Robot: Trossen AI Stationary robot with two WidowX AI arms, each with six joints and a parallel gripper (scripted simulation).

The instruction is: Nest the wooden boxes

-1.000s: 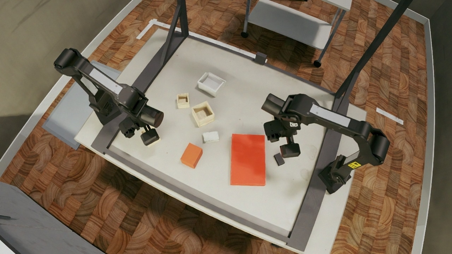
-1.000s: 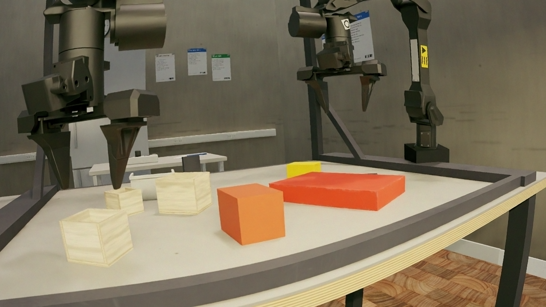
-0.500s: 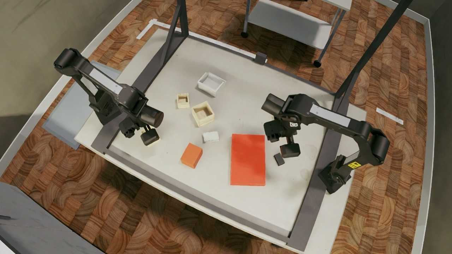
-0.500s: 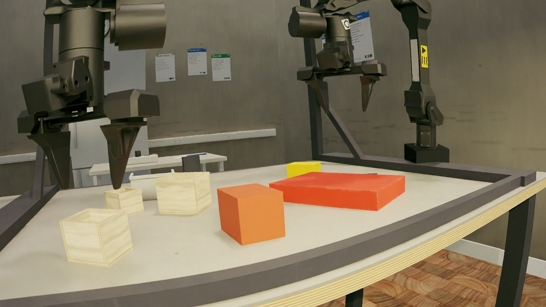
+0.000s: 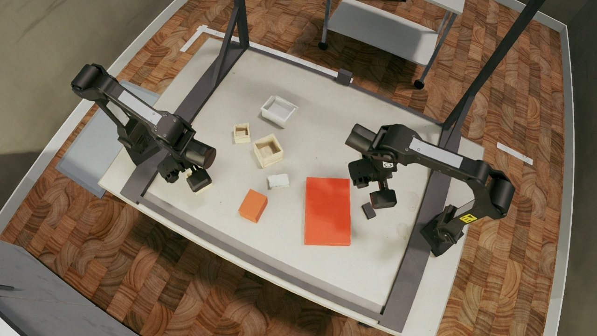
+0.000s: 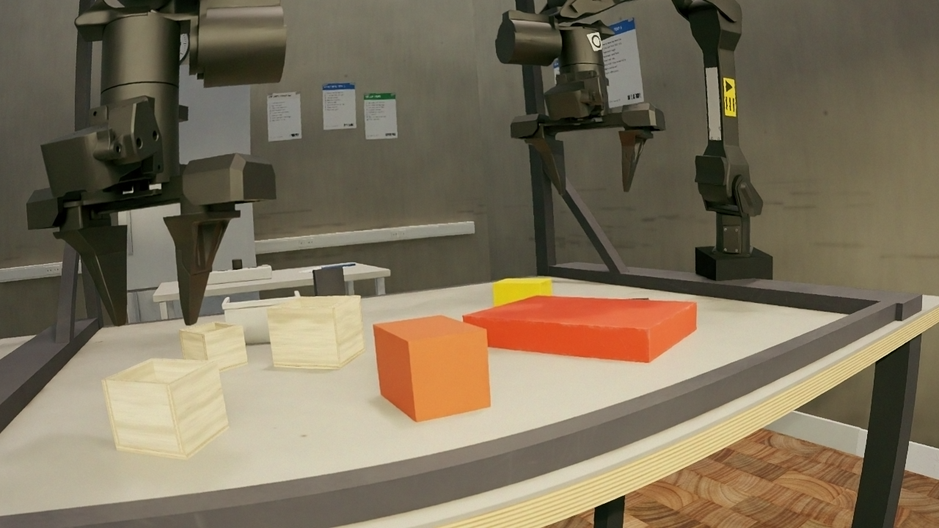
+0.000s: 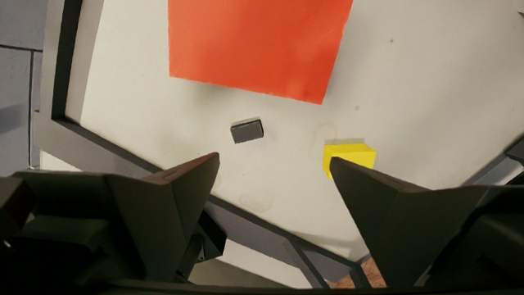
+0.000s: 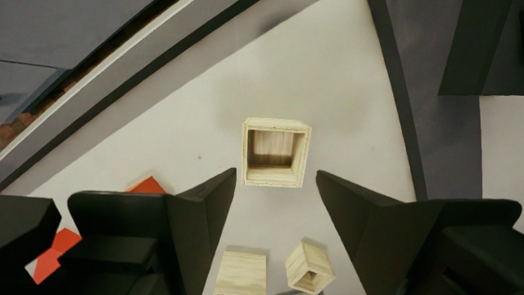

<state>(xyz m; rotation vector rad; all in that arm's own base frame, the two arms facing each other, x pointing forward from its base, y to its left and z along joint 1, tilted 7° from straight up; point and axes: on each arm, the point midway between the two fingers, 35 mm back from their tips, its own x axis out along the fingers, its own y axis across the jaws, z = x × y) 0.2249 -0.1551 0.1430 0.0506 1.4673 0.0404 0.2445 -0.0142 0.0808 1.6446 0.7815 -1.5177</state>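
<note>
Right now my right hand is 10 cm above the medium wooden box. Also, from my right hand: small wooden box (20 cm behind, 7 cm to the left, 10 cm below); largest wooden box (16 cm behind, 18 cm to the left, 10 cm below); orange cube (3 cm ahead, 20 cm to the left, 9 cm below).
</note>
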